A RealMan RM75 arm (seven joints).
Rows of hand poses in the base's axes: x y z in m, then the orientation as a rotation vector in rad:
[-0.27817, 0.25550, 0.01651, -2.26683, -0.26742, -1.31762]
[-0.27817, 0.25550, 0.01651, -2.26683, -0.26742, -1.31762]
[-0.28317, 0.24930, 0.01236, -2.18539, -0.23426, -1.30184]
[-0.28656, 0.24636, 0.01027, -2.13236, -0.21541, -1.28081]
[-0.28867, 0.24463, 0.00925, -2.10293, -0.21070, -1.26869]
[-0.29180, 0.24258, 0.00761, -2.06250, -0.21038, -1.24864]
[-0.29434, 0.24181, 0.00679, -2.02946, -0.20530, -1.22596]
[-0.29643, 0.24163, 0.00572, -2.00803, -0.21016, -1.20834]
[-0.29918, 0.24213, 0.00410, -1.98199, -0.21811, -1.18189]
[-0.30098, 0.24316, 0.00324, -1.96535, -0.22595, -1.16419]
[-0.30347, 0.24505, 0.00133, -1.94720, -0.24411, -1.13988]
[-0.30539, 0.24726, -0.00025, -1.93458, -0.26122, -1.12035]
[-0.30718, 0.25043, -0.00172, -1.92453, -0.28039, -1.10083]
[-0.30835, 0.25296, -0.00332, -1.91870, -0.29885, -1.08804]
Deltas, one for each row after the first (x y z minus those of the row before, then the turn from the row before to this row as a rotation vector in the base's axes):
[0.00000, 0.00000, 0.00000, 0.00000, 0.00000, 0.00000]
[-0.00500, -0.00620, -0.00415, 0.08277, -0.00680, 0.02117]
[-0.00339, -0.00294, -0.00209, 0.05579, 0.00171, 0.01940]
[-0.00211, -0.00173, -0.00102, 0.02867, -0.00023, 0.01420]
[-0.00313, -0.00205, -0.00164, 0.03768, 0.00023, 0.02462]
[-0.00254, -0.00077, -0.00082, 0.03446, 0.00560, 0.02025]
[-0.00209, -0.00018, -0.00107, 0.01958, 0.00313, 0.01933]
[-0.00275, 0.00050, -0.00162, 0.02403, 0.00648, 0.02722]
[-0.00180, 0.00103, -0.00086, 0.01428, 0.00379, 0.01947]
[-0.00249, 0.00189, -0.00191, 0.01244, 0.00422, 0.02945]
[-0.00192, 0.00221, -0.00158, 0.00711, 0.00311, 0.02448]
[-0.00179, 0.00317, -0.00147, 0.00390, 0.00312, 0.02478]
[-0.00117, 0.00253, -0.00160, -0.00073, 0.00011, 0.01940]

